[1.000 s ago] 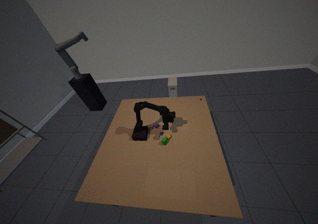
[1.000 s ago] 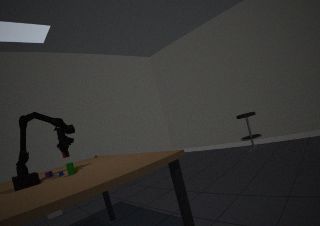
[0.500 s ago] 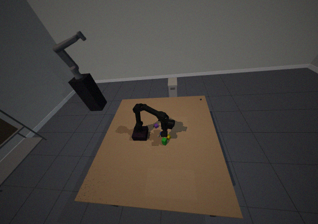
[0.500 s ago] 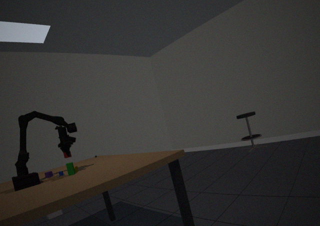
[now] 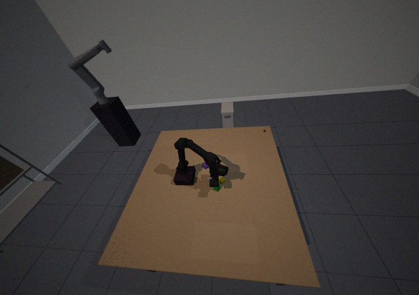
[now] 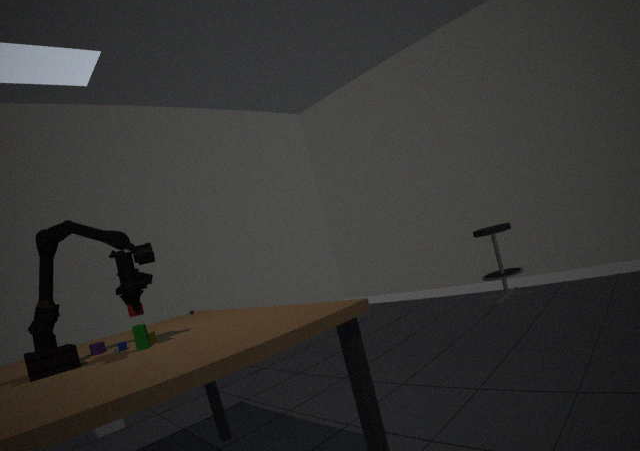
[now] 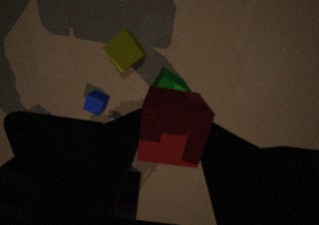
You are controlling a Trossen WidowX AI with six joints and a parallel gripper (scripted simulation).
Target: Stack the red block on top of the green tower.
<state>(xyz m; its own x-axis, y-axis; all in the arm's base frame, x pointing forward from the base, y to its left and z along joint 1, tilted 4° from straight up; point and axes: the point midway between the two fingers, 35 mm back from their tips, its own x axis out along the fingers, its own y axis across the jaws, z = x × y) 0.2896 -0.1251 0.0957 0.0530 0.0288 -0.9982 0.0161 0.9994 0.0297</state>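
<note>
The yellow block is 10 cm below my gripper tip, 6 cm to the left of it and 4 cm ahead of it. The rest, counted from my gripper tip: small blue block: 11 cm to the left, 11 cm below, 5 cm behind; red block: 1 cm above; purple block: 22 cm to the left, 11 cm behind, 10 cm below.
</note>
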